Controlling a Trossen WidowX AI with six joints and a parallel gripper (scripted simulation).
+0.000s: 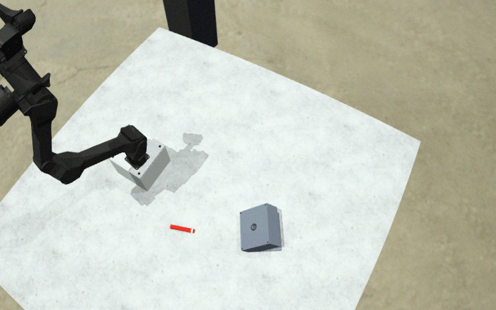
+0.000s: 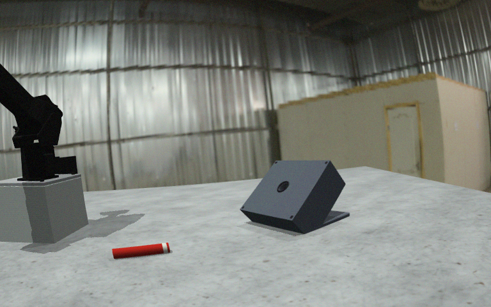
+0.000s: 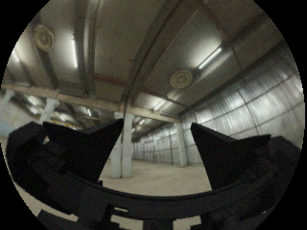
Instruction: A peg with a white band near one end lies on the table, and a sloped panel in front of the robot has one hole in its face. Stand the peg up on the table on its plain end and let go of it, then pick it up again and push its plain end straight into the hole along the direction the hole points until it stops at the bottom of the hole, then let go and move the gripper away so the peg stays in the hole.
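The red peg is 79 cm below my gripper tip, 37 cm ahead of it and 9 cm to the left of it. Round my gripper tip: grey sloped panel 76 cm below, 55 cm ahead, 23 cm to the left; thin foot plate 80 cm below, 57 cm ahead, 24 cm to the left.
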